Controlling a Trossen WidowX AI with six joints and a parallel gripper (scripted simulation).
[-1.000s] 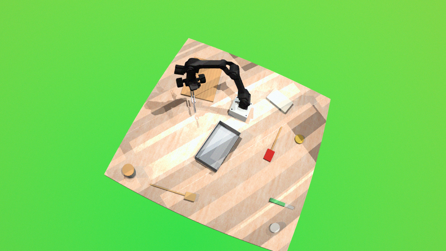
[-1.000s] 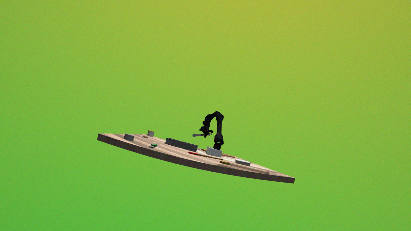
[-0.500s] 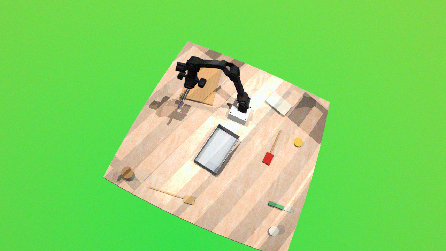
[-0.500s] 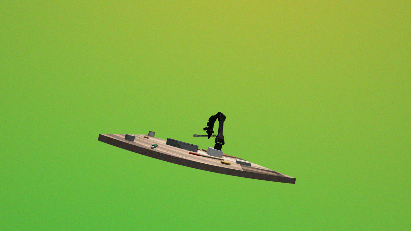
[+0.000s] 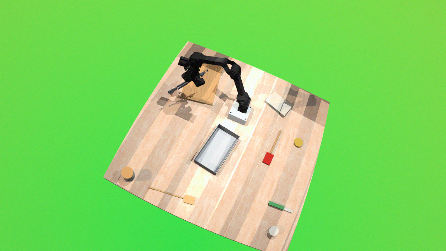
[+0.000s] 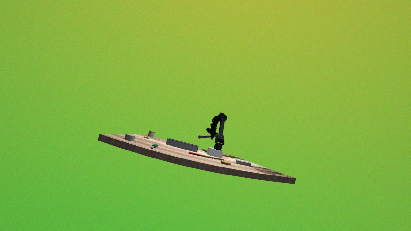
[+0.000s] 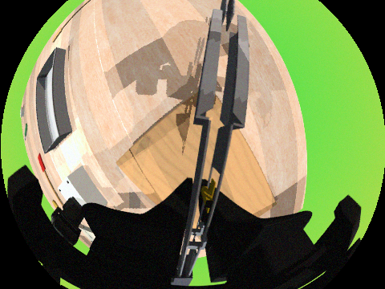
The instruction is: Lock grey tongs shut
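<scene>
Now: the wooden board 120 mm behind my gripper tip, 30 mm to the left of it and 150 mm below it. From my gripper tip the other things lie so: roasting tin (360 mm ahead, 300 mm to the left, 130 mm below); then white block (150 mm behind, 630 mm to the left, 140 mm below).
</scene>
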